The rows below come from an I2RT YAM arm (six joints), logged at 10 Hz.
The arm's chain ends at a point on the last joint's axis. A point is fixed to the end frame.
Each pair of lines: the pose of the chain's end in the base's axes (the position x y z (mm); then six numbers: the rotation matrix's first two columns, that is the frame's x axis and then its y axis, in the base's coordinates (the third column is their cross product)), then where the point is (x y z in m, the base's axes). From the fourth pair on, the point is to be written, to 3 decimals.
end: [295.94 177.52 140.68 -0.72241 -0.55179 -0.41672 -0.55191 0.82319 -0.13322]
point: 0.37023 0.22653 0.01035
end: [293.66 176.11 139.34 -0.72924 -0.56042 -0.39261 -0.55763 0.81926 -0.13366]
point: 0.36495 0.22338 0.00670
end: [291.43 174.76 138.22 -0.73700 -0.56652 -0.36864 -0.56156 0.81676 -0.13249]
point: 0.35970 0.22028 0.00340
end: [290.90 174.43 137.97 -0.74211 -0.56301 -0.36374 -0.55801 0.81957 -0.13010]
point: 0.359 0.219 0.003
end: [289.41 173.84 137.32 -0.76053 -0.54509 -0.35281 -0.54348 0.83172 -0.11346]
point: 0.355 0.218 0.001
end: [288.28 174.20 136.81 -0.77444 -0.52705 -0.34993 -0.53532 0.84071 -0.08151]
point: 0.352 0.221 0.000
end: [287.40 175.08 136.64 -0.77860 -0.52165 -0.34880 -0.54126 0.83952 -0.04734]
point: 0.348 0.226 0.000
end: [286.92 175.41 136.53 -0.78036 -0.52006 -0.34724 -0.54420 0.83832 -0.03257]
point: 0.346 0.228 0.000
